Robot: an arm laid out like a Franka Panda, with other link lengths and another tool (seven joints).
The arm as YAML. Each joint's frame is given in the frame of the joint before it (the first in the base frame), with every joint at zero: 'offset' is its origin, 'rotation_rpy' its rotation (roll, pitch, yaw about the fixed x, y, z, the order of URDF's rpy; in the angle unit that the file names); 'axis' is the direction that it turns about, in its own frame. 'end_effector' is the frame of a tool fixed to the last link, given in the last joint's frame.
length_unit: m
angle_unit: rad
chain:
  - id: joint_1
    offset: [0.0, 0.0, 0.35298]
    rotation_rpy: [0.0, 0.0, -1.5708]
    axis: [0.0, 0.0, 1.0]
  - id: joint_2
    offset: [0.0, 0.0, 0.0]
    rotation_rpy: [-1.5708, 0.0, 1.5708]
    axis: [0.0, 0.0, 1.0]
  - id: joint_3
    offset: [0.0, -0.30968, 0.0]
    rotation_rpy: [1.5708, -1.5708, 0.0]
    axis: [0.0, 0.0, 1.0]
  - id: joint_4
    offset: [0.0, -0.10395, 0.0]
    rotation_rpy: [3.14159, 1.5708, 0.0]
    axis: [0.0, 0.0, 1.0]
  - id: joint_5
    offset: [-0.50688, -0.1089, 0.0]
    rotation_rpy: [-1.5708, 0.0, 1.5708]
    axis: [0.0, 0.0, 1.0]
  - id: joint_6
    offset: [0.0, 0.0, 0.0]
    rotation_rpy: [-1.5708, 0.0, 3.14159]
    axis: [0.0, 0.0, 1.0]
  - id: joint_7
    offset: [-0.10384, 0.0, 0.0]
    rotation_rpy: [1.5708, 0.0, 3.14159]
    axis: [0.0, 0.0, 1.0]
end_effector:
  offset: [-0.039, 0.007, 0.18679]
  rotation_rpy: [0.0, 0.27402, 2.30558]
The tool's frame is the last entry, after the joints.
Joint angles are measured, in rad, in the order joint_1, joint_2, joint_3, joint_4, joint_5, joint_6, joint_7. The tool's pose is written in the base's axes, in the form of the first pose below.
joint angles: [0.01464 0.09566 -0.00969 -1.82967 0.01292 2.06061 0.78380]
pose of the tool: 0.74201 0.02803 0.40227 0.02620 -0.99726 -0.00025 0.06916
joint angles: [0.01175 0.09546 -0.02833 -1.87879 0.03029 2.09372 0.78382]
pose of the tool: 0.73559 0.01436 0.37617 0.01244 -0.99693 -0.00852 0.07678
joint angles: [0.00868 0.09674 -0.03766 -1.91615 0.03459 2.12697 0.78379]
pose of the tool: 0.73102 0.00571 0.35600 0.00500 -0.99678 -0.01046 0.07934
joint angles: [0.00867 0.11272 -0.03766 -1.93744 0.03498 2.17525 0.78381]
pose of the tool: 0.73298 0.00538 0.33612 0.00420 -0.99721 -0.00984 0.07387
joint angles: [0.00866 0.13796 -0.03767 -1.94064 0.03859 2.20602 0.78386]
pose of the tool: 0.73678 0.00545 0.31865 0.00296 -0.99729 -0.01075 0.07267
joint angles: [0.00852 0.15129 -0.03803 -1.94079 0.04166 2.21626 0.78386]
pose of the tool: 0.73807 0.00529 0.30976 0.00186 -0.99717 -0.01185 0.07423
